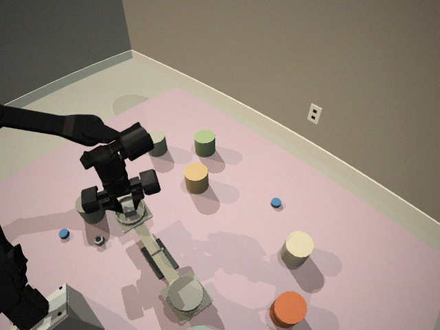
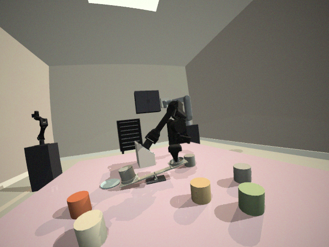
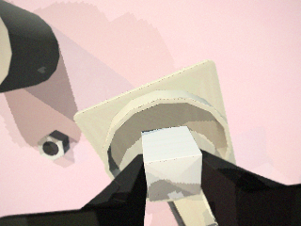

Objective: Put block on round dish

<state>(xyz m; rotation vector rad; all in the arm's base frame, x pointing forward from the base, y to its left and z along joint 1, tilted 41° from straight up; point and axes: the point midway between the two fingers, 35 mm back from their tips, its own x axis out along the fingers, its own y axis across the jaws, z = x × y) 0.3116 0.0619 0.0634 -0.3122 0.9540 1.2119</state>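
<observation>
Right now my gripper tip is 110 mm past the pale round dish, 350 mm to the left of it and 80 mm above it. Also, from my gripper tip: tan cup: 230 mm ahead, 40 mm to the right, 40 mm below; then nut: 110 mm behind, 40 mm to the left, 70 mm below; then grey block: 10 mm above.
</observation>
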